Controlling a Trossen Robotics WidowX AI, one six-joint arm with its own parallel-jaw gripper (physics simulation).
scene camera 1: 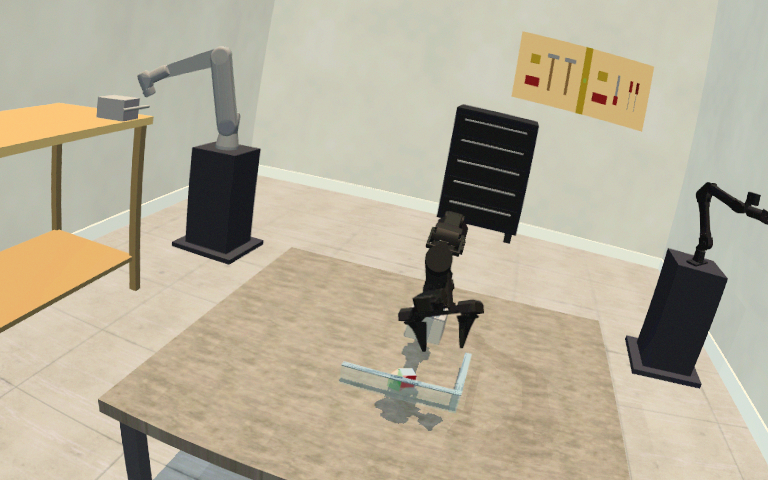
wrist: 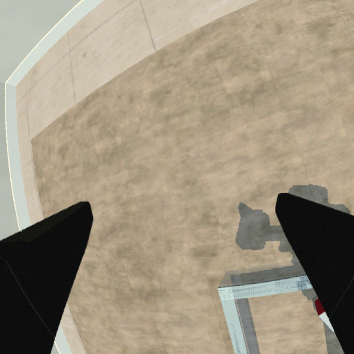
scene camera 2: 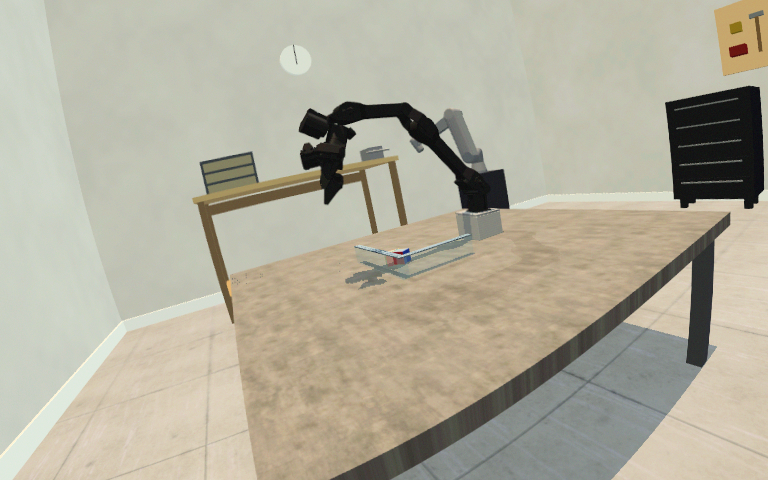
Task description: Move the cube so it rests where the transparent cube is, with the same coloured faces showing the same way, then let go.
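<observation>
A small cube stands on the table behind clear low walls. In scene camera 1 it shows white on top, red and green at the sides; in scene camera 2, red and blue. In the wrist view a red and white piece of it shows beside the right finger, which hides the rest. A pale patch at its left in both scene views may be the transparent cube; I cannot make out its outline or face colours. My gripper is open and empty, high above the table and away from the cube.
Two clear low walls meet in an L on the table. The arm's pale base block stands behind them. A dark shadow lies near the walls.
</observation>
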